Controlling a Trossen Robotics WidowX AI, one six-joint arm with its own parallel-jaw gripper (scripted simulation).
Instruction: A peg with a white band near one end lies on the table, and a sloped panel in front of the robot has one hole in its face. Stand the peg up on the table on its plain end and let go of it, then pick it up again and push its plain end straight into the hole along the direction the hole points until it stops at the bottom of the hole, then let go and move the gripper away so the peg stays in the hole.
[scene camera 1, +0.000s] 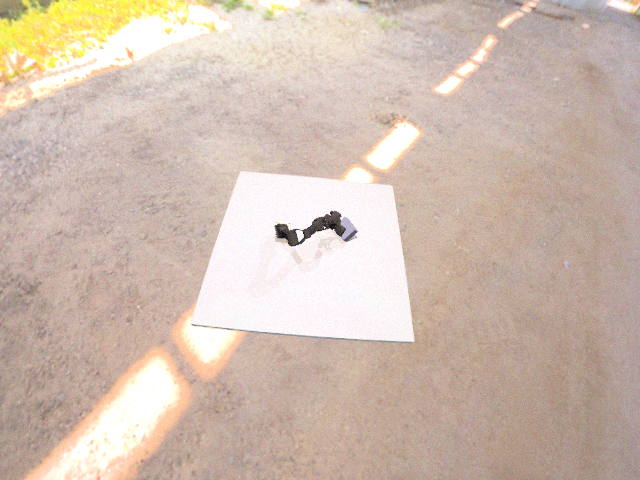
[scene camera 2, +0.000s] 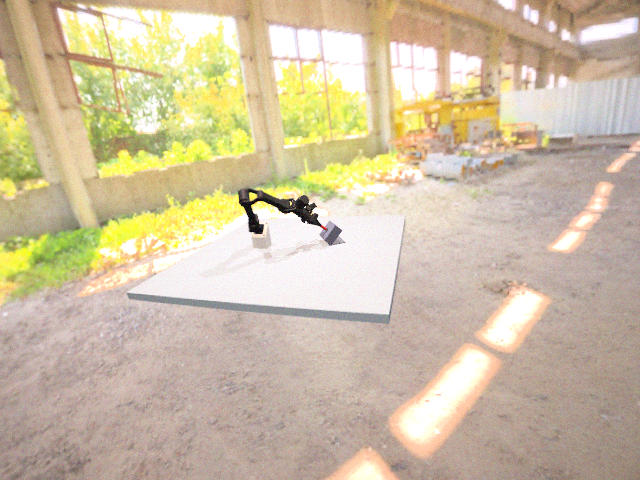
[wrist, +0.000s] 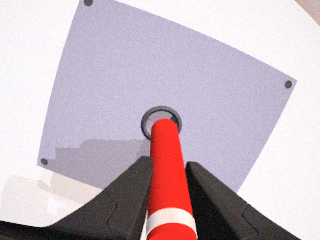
My gripper (wrist: 167, 169) carries a red peg. I also see a grey sloped panel (wrist: 113, 68).
